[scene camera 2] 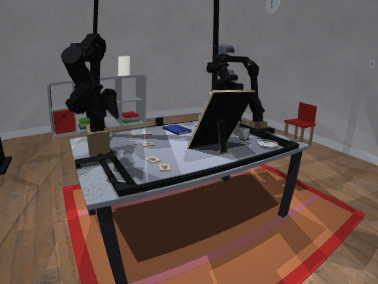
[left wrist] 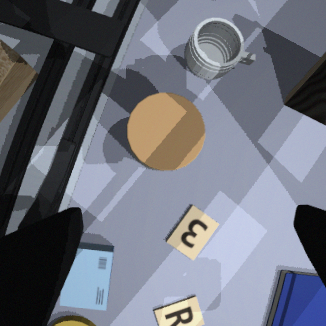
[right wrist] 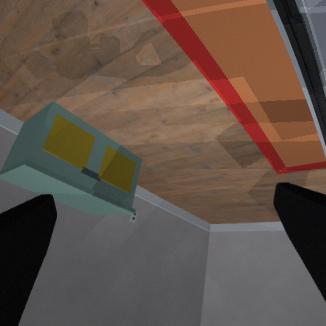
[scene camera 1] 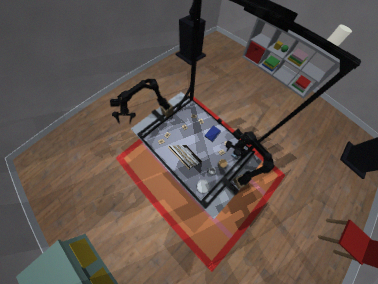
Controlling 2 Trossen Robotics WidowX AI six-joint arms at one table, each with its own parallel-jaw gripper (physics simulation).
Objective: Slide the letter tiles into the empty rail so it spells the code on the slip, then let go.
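Seen in the pictures: left gripper, fingertip midpoint: (left wrist: 189,217) (scene camera 1: 231,153); right gripper, fingertip midpoint: (scene camera 2: 110,118) (right wrist: 166,199) (scene camera 1: 124,124); left arm's base at its link origin: (scene camera 2: 258,121) (scene camera 1: 241,181); right arm's base at its link origin: (scene camera 2: 96,128) (scene camera 1: 166,106).
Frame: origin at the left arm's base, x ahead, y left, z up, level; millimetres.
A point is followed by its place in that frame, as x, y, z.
Note:
A tile marked like a 3 (left wrist: 192,232) @(330, 13, -44) lies flat, with an R tile (left wrist: 180,312) @(386, -82, -44) below it, partly cut off. More pale tiles (scene camera 1: 184,127) (scene camera 2: 165,167) lie scattered on the table; their letters are too small to read. A striped upright board (scene camera 1: 185,156) @(381, 396, 196) stands on the table, its dark back (scene camera 2: 220,120) @(416, 378, 103) turned to scene camera 2; rail and slip cannot be made out. My left gripper (scene camera 1: 231,150) @(248, 28, 168) (left wrist: 189,217) @(248, 28, 168) is open and empty, above the table near the 3 tile. My right gripper (scene camera 1: 125,119) @(866, 765, 216) (right wrist: 166,199) @(866, 765, 216) is open and empty, beyond the table's edge.
A round tan-topped container (left wrist: 166,131) @(222, 80, 20) (scene camera 1: 222,163) @(221, 88, 20), a mug (left wrist: 200,67) @(206, 173, -10) (scene camera 2: 244,133) @(214, 234, -9) and a white plate (scene camera 1: 202,186) @(116, 344, -40) (scene camera 2: 267,143) @(111, 331, -40) stand near the left arm. A light blue box (left wrist: 85,280) @(257, -107, -23) and a blue book (scene camera 1: 213,133) @(547, -7, -34) (scene camera 2: 177,129) @(556, 27, -34) (left wrist: 300,300) @(523, 27, -35) lie nearby.

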